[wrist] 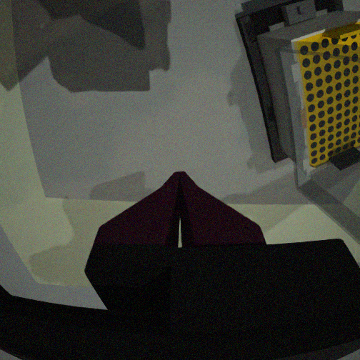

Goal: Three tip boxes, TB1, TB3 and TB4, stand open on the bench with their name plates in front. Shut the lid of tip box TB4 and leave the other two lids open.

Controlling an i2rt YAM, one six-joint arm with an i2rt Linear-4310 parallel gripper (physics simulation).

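Tip box TB4 stands at the upper right in the wrist view, cut off by the right edge. Its yellow rack with rows of dark holes is uncovered. A pale, see-through strip runs down the box's left side and past its lower corner; it looks like part of the lid, but its angle is unclear. The name plate does not show. My gripper is shut and holds nothing, with its dark red fingertips touching, to the lower left of the box. TB1 and TB3 cannot be made out in this view.
Large dark shadows fall on the grey surface at the upper left. A pale yellow-green band runs along the left and below the grey surface. The black gripper body hides most of the bottom of the view.
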